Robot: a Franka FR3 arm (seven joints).
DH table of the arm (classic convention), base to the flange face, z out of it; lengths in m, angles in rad. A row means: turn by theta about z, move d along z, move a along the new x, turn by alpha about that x. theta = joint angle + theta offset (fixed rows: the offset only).
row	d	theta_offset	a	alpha
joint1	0.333	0	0	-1.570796
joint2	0	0	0	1.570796
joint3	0.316	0	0.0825	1.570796
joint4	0	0	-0.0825	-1.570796
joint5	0.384	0	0	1.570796
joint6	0	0	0.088	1.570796
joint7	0.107	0	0	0
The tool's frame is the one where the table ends.
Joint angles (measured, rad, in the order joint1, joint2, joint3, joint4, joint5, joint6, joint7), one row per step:
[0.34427, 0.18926, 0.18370, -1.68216, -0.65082, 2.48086, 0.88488]
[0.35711, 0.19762, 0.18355, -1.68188, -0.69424, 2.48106, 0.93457]
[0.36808, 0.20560, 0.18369, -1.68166, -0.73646, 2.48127, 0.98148]
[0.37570, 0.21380, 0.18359, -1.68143, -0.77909, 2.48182, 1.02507]
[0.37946, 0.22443, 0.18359, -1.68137, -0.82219, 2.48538, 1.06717]
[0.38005, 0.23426, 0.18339, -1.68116, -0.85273, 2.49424, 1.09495]
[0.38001, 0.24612, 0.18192, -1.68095, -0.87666, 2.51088, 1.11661]
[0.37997, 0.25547, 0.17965, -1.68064, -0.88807, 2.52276, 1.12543]
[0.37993, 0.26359, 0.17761, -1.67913, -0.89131, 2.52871, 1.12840]
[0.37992, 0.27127, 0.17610, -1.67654, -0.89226, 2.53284, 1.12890]
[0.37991, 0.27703, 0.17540, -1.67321, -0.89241, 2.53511, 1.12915]
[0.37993, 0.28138, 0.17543, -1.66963, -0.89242, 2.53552, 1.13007]
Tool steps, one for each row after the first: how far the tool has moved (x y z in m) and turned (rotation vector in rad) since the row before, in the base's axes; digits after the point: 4 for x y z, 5 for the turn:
[-0.0026, 0.0081, -0.0054, -0.00296, -0.01384, -0.00939]
[-0.0022, 0.0071, -0.0052, -0.00307, -0.01435, -0.00857]
[-0.0011, 0.0051, -0.0053, -0.00504, -0.01522, -0.00872]
[0.0005, 0.0034, -0.0068, -0.00511, -0.01506, -0.00849]
[0.0013, 0.0019, -0.0057, -0.00192, -0.01169, -0.00202]
[0.0020, 0.0018, -0.0064, 0.00244, -0.00950, 0.00387]
[0.0019, 0.0007, -0.0051, 0.00077, -0.00286, 0.00424]
[0.0020, 0.0001, -0.0042, 0.00047, 0.00187, 0.00128]
[0.0019, 0.0002, -0.0035, 0.00019, 0.00257, 0.00130]
[0.0014, 0.0004, -0.0020, 0.00083, 0.00142, 0.00063]
[0.0010, 0.0005, -0.0010, 0.00119, 0.00080, -0.00044]

